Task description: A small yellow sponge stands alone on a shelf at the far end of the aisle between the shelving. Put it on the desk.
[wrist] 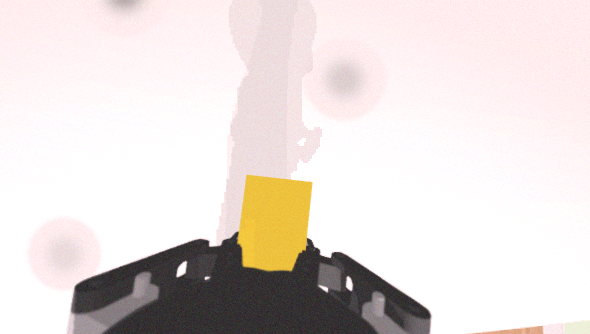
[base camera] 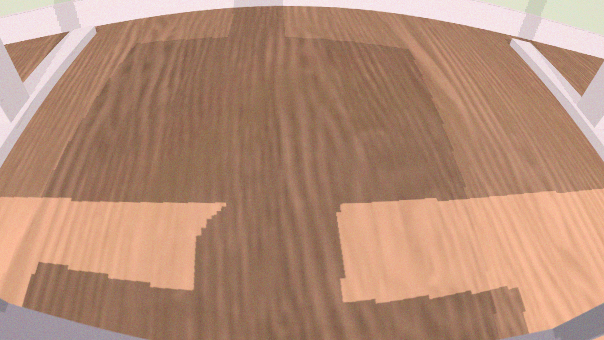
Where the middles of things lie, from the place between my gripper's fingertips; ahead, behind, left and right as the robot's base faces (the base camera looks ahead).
Scene:
Right now my hand is 20 mm below the yellow sponge (wrist: 273, 229) and 10 mm short of it.

